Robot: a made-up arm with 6 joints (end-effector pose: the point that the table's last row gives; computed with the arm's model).
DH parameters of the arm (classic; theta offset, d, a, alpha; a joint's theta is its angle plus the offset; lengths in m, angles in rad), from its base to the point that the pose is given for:
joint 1: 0 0.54 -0.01 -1.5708
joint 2: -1.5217 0 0.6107 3.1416
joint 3: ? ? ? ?
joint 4: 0 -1.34 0.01 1.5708
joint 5: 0 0.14 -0.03 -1.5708
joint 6: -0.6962 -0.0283 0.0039 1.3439
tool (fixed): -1.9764 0.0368 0 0
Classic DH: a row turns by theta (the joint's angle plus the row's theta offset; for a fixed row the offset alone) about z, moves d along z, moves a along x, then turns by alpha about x.
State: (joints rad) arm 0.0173 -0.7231 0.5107 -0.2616 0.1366 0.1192
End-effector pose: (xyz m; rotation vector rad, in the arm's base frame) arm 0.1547 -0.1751 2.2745 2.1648 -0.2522 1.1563
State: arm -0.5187 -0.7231 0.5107 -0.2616 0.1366 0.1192
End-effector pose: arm 0.0436 -0.2296 2.2745 1.9230 -0.7770 0.8432
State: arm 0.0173 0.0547 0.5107 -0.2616 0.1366 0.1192
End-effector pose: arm 1.3252 -0.1548 1.6623 2.4155 0.1013 0.2489
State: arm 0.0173 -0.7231 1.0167 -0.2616 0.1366 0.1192
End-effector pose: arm -0.5226 -0.1868 2.3801 1.8447 -0.4746 1.6919
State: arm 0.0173 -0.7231 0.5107 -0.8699 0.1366 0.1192
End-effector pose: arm 0.2256 -0.1018 2.2493 2.5021 0.2904 1.4838
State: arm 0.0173 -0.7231 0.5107 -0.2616 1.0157 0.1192
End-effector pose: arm 0.1301 -0.1848 2.3084 1.6959 -0.8512 2.0196
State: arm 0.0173 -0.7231 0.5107 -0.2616 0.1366 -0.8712
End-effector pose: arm 0.1658 -0.1427 2.2733 2.5036 0.7906 1.7116
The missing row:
joint 3: 0.0491 0.02 -0.02 -1.5708
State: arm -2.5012 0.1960 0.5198 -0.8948 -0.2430 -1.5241
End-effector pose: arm -1.2032 -0.8293 1.4196 -1.5210 1.4812 -1.8481
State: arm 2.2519 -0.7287 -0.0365 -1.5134 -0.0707 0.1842
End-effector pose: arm -0.4923 0.5987 1.7309 -0.2706 -2.5508 0.0518
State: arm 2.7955 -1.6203 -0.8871 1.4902 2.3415 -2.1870
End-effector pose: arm -0.3163 0.0869 1.5150 2.4109 -0.9446 -1.5372
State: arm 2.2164 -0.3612 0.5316 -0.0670 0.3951 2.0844
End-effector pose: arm -0.2650 0.6243 2.1734 1.7377 -0.1703 1.5091
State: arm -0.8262 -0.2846 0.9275 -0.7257 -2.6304 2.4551
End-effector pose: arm 0.1967 -0.3822 2.3361 -0.0774 1.0763 -0.2180
